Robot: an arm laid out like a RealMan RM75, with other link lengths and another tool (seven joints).
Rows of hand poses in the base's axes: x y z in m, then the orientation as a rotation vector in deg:
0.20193 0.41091 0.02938 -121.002 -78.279 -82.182
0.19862 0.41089 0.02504 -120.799 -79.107 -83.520
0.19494 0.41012 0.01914 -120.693 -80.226 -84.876
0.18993 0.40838 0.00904 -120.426 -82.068 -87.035
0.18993 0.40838 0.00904 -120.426 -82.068 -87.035
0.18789 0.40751 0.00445 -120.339 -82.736 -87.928
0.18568 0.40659 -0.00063 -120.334 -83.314 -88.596
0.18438 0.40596 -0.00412 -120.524 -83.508 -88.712
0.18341 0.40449 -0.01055 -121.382 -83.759 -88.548
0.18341 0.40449 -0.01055 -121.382 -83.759 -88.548
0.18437 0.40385 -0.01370 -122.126 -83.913 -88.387
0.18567 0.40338 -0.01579 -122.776 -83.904 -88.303
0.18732 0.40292 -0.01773 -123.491 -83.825 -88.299
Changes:
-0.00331 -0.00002 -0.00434 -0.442 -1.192 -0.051
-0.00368 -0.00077 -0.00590 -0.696 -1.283 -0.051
-0.00501 -0.00174 -0.01010 -1.112 -2.054 -0.024
0.00000 0.00000 0.00000 0.000 0.000 0.000
-0.00204 -0.00087 -0.00459 -0.416 -0.820 -0.057
-0.00221 -0.00092 -0.00508 -0.398 -0.633 -0.067
-0.00130 -0.00063 -0.00349 -0.231 -0.132 -0.118
-0.00097 -0.00147 -0.00643 -0.611 0.061 -0.468
0.00000 0.00000 0.00000 0.000 0.000 0.000
0.00096 -0.00064 -0.00315 -0.487 0.081 -0.415
0.00130 -0.00047 -0.00209 -0.332 0.067 -0.412
0.00165 -0.00046 -0.00194 -0.323 0.028 -0.494

